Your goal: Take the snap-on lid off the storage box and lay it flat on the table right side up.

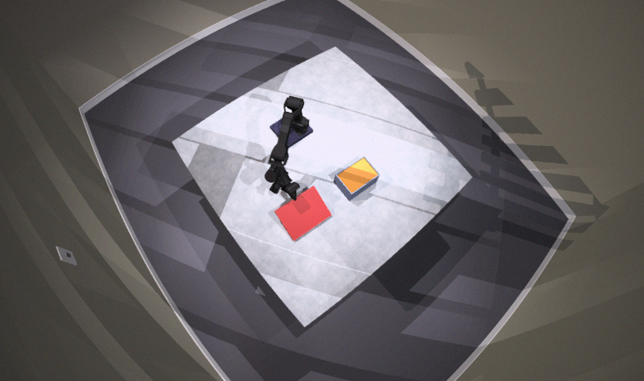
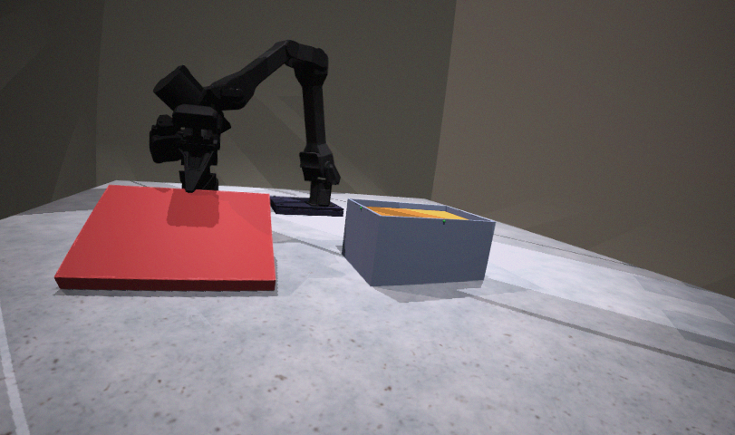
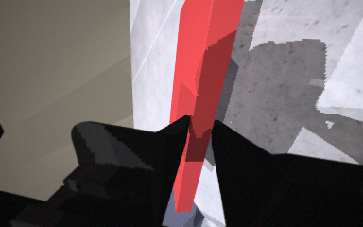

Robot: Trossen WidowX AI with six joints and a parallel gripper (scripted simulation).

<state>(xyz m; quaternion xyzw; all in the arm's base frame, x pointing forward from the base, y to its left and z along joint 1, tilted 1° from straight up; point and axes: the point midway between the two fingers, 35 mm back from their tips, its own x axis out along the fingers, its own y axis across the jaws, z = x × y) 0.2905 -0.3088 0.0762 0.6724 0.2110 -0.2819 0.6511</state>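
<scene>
My gripper tip is now 7 cm short of the red lid, 1 cm to the left of it and 3 cm above it. Also, from my gripper tip: storage box: 11 cm ahead, 33 cm to the left, 3 cm below.
</scene>
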